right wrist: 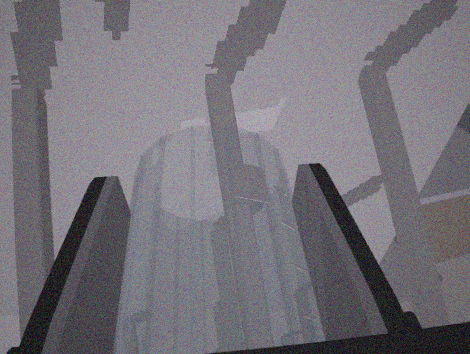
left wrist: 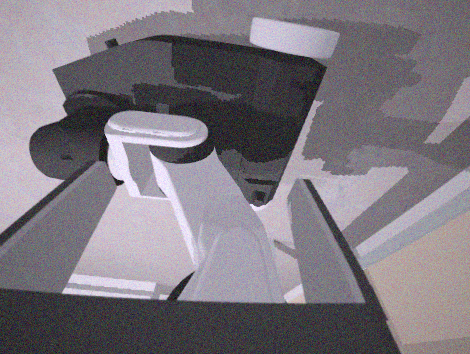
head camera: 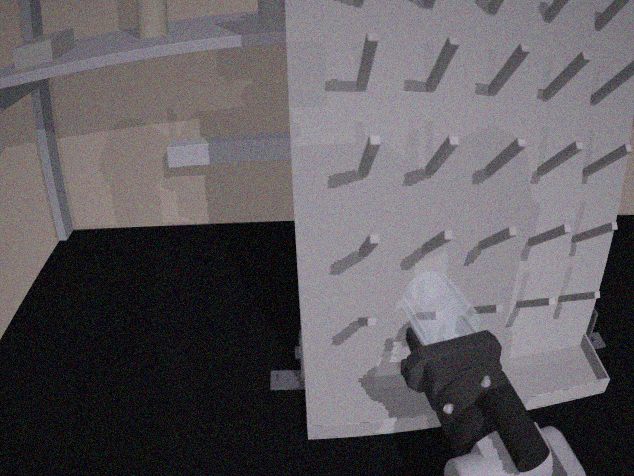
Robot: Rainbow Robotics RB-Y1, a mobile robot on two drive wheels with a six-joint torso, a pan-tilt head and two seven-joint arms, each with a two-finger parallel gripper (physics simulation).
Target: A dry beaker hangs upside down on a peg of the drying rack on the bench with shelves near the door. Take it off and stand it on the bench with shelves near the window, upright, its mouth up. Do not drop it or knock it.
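The clear beaker is upside down on a low peg of the pale drying rack, with its closed end up. The peg shows through the glass. My right gripper is shut on the beaker from below, one finger against each side of its wall. The beaker's mouth is hidden behind the gripper in the head camera view. My left gripper is open, with no object held between its fingers; it is away from the rack. The bench near the window cannot be made out.
Rows of pegs stick out above and beside the beaker; one peg is close to its right. The rack's drip tray juts out at lower right. A shelf is at upper left. My robot's white arm link shows beyond the left fingers.
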